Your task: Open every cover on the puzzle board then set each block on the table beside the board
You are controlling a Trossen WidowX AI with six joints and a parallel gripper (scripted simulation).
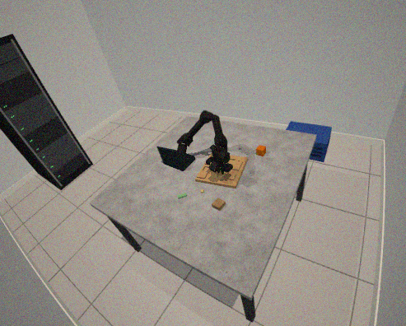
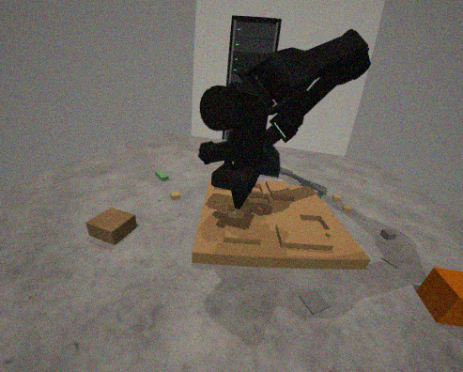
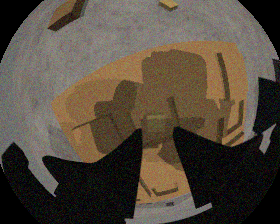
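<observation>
The tan puzzle board is 5 cm to the left of my gripper tip, 3 cm behind it and 2 cm below it. Also, from my gripper tip: small green piece (26 cm to the right, 14 cm behind, 3 cm below); orange cube (34 cm to the left, 14 cm ahead, 1 cm below); brown block (21 cm to the right, 12 cm ahead, 3 cm below).
</observation>
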